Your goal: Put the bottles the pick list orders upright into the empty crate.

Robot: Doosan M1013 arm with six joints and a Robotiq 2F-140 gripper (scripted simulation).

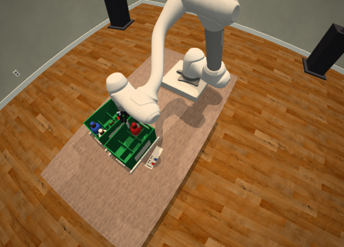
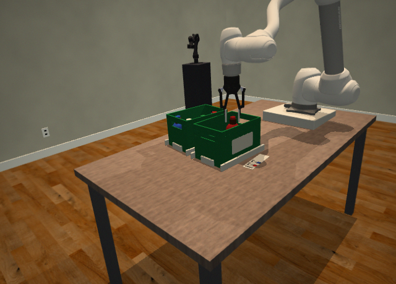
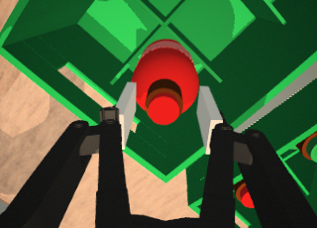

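My hand is 270 mm to the left of the blue-label bottle, 100 mm short of it and 80 mm above it. From my hand the other things lie so: white-label bottle 180 mm to the right, 120 mm ahead, 80 mm below; then pick list 180 mm to the left, 170 mm below, 100 mm ahead; then green-label bottle 150 mm to the right, 80 mm below, 40 mm ahead.
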